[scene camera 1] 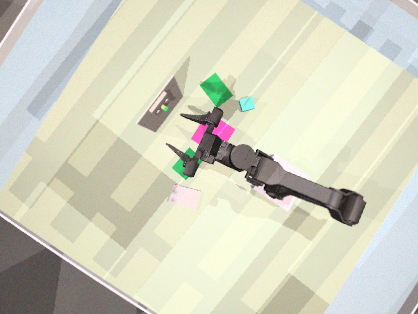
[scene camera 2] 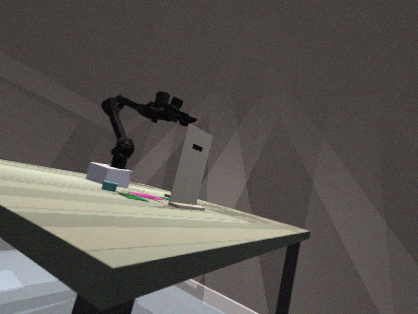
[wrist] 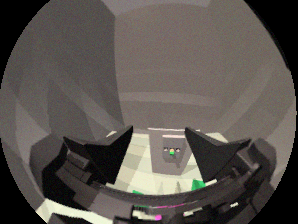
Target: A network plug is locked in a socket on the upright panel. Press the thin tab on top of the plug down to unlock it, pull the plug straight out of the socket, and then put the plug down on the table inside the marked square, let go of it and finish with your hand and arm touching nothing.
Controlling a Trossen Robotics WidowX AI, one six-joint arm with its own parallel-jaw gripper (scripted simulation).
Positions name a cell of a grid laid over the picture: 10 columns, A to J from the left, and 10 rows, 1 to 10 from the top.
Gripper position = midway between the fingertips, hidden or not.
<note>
My gripper (scene camera 1: E5) is open, holding nothing. Also in view: a grey upright panel (scene camera 1: D4).
My gripper is seen too in the wrist view (wrist: F6). The grey upright panel also shows in the wrist view (wrist: F7).
</note>
